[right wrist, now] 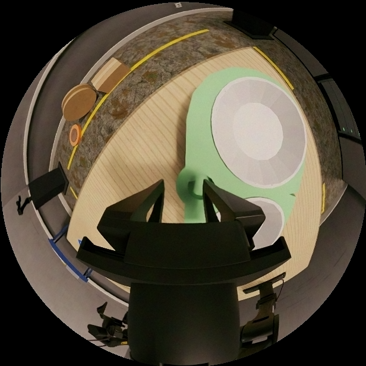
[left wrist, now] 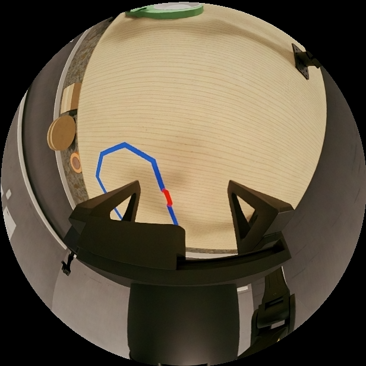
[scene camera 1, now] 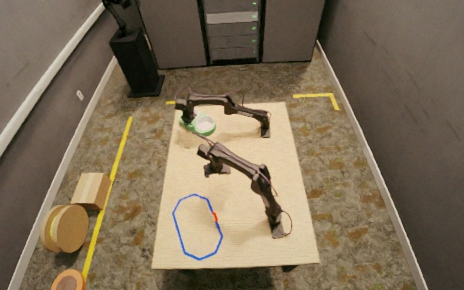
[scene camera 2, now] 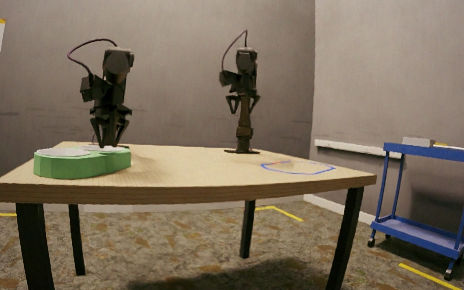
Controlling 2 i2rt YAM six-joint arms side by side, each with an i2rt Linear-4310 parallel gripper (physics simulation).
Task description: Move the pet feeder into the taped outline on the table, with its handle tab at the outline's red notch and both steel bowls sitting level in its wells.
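Places are measured from the left arm's base along level axes (x back, y right, z up), in centimetres.
Pixels of known places: left gripper, fingertip midpoint: (scene camera 1: 217, 175) (scene camera 2: 240, 113); right gripper, fingertip midpoint: (scene camera 1: 187, 124) (scene camera 2: 107, 148); left arm's base, origin of the base link: (scene camera 1: 274, 220) (scene camera 2: 242, 152); right arm's base, origin of the base link: (scene camera 1: 265, 127).
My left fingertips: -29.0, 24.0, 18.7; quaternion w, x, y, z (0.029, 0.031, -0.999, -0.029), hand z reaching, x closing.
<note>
Ahead of a thing's pixels: the offset from my left fingertips to its top centre, as dx, dy, dz. "*": to the spot under its first point.
The green pet feeder @[-12.6, +57.5, -14.1] (scene camera 1: 202, 133) (scene camera 2: 75, 166) (left wrist: 165, 13) (right wrist: 200, 140) lies flat on the table, at its far left corner in scene camera 1. Its larger-looking steel bowl (right wrist: 258, 131) and the other bowl (right wrist: 267, 220) sit in its wells, the latter partly hidden by a finger. My right gripper (scene camera 2: 108, 145) (right wrist: 183, 183) is partly open, pointing down, its fingertips either side of the handle tab; contact cannot be told. My left gripper (scene camera 2: 242, 112) (left wrist: 183, 184) is wide open and empty above the table. The blue outline @[* -26.1, -23.8, -18.7] (scene camera 1: 179, 233) (left wrist: 158, 175) has a red notch @[* -4.8, -17.3, -18.7] (scene camera 1: 215, 217) (left wrist: 167, 197) on its right.
On the floor left of the table are a cardboard box (scene camera 1: 92, 191), round brown discs (scene camera 1: 70, 228) and an orange round item (scene camera 1: 68, 281). A black pedestal (scene camera 1: 135, 60) stands behind. A blue cart (scene camera 2: 425, 238) stands at the right in scene camera 2.
</note>
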